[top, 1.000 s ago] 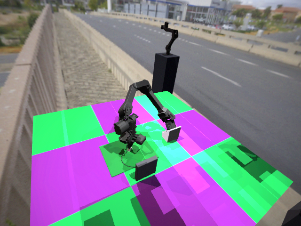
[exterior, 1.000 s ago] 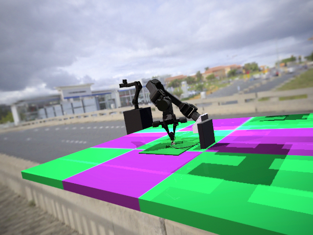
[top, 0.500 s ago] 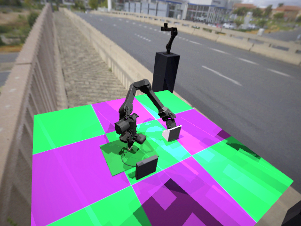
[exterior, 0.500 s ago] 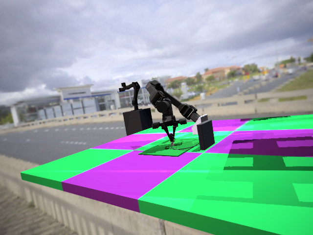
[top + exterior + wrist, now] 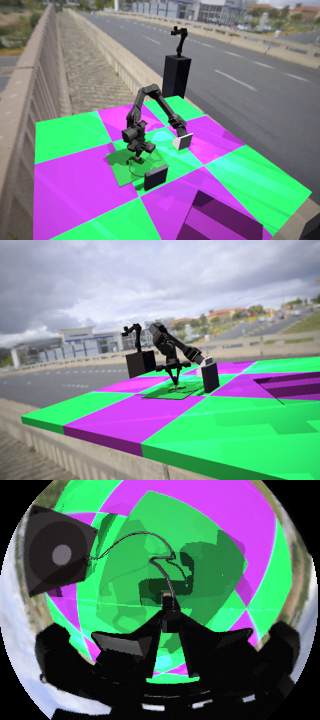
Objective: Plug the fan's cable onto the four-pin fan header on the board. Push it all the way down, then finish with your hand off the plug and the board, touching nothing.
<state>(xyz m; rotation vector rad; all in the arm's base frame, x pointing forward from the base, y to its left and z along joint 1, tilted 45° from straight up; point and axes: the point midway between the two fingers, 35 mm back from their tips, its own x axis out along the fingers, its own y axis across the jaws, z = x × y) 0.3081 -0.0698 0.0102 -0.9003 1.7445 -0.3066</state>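
The dark green board is 50 mm below my gripper tip, 20 mm to the left of it and 20 mm ahead of it. Round my gripper tip: dark plug (10 mm above); then dark fan (200 mm to the left, 30 mm ahead, 20 mm above).
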